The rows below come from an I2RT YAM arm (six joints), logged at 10 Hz.
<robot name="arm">
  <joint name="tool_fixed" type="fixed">
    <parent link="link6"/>
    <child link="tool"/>
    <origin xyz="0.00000 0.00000 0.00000" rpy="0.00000 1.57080 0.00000"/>
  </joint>
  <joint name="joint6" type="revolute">
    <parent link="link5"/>
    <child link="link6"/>
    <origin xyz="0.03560 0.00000 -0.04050" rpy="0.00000 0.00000 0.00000"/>
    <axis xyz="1 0 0"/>
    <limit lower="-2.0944" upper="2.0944"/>
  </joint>
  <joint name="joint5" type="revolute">
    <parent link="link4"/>
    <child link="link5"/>
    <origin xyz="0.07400 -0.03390 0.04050" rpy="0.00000 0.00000 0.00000"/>
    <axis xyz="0 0 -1"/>
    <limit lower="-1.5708" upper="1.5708"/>
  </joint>
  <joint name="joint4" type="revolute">
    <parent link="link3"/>
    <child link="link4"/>
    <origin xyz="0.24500 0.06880 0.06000" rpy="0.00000 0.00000 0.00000"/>
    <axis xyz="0 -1 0"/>
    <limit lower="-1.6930" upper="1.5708"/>
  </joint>
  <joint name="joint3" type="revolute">
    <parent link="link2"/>
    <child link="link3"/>
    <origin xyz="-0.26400 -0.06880 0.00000" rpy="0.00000 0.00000 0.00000"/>
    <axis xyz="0 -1 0"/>
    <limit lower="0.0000" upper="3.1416"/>
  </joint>
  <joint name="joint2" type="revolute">
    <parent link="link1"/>
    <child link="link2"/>
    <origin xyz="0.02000 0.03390 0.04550" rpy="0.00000 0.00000 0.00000"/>
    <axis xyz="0 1 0"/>
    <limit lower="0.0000" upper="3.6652"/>
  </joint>
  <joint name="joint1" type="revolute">
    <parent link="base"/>
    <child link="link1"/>
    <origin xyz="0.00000 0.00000 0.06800" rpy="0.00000 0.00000 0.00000"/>
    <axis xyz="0 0 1"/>
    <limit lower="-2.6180" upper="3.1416"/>
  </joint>
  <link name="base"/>
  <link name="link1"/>
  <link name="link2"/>
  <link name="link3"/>
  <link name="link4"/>
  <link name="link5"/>
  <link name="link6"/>
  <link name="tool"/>
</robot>
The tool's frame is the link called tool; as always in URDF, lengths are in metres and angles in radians.
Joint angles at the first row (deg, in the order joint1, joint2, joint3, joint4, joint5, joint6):
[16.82, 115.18, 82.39, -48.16, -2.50, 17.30]
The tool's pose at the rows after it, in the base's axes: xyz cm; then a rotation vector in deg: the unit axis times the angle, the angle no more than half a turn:
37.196 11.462 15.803 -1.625 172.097 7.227
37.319 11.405 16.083 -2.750 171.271 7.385
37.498 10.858 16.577 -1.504 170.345 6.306
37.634 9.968 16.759 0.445 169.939 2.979
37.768 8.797 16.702 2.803 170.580 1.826
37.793 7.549 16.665 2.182 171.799 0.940
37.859 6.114 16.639 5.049 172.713 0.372
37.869 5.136 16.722 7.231 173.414 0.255
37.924 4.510 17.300 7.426 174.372 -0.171
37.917 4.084 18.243 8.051 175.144 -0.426
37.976 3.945 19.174 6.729 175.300 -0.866
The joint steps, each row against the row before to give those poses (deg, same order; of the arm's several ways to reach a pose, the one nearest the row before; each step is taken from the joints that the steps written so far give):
[0.09, 0.63, 0.00, 0.37, 0.08, -1.29]
[-0.13, -0.29, 0.19, 0.31, 0.03, -0.87]
[-0.77, -0.58, 0.27, -0.11, 0.87, 0.00]
[-1.11, -0.31, 0.00, -0.42, 2.19, 0.00]
[-1.69, 0.02, -0.05, -0.74, 0.43, -0.13]
[-1.81, 0.00, 0.00, -1.27, 0.00, -2.24]
[-2.12, 0.00, 0.01, -1.00, 0.03, -0.21]
[-1.47, -0.04, 0.17, -0.99, -0.16, -0.02]
[-0.94, -0.05, 1.36, -2.38, 0.02, -0.83]
[-0.63, -0.35, 1.74, -2.91, 0.00, -0.25]
[-0.20, -0.32, 1.71, -2.16, 0.22, -1.07]

